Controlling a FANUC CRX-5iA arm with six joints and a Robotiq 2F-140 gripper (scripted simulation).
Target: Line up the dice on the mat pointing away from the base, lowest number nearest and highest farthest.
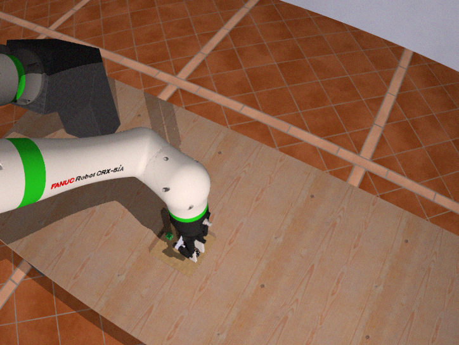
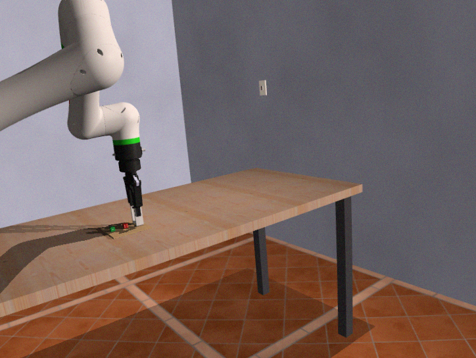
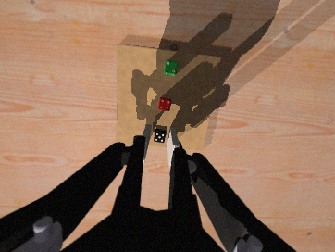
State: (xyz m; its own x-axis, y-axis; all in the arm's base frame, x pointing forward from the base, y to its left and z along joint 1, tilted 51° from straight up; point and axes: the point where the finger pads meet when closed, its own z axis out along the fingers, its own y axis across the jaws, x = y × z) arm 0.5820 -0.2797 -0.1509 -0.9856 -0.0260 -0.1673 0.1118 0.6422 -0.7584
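The black die is 3 cm below my hand. Round my hand: red die: 5 cm behind, 1 cm to the left, 3 cm below; green die: 10 cm behind, 1 cm to the left, 3 cm below; tan mat: 5 cm behind, 1 cm to the left, 4 cm below.
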